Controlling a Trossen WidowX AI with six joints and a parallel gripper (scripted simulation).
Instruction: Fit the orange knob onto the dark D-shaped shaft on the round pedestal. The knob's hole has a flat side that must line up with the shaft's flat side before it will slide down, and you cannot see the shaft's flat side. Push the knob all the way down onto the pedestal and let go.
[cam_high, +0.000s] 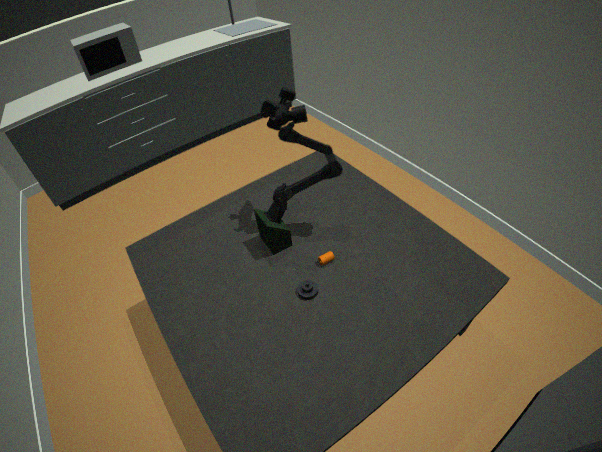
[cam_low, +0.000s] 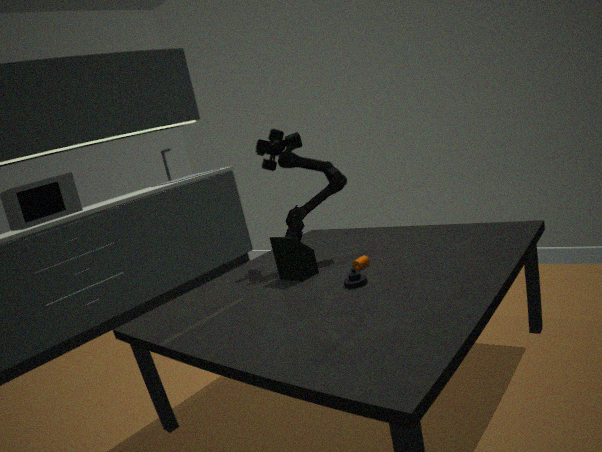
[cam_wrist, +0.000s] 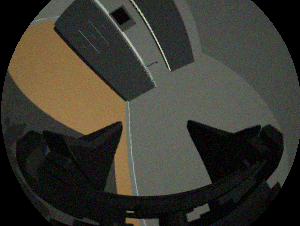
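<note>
The orange knob lies 510 mm ahead of my gripper tip, 480 mm below it and 140 mm to the right of it. Round my gripper tip: dark round pedestal (600 mm ahead, 470 mm below, 290 mm to the right).
</note>
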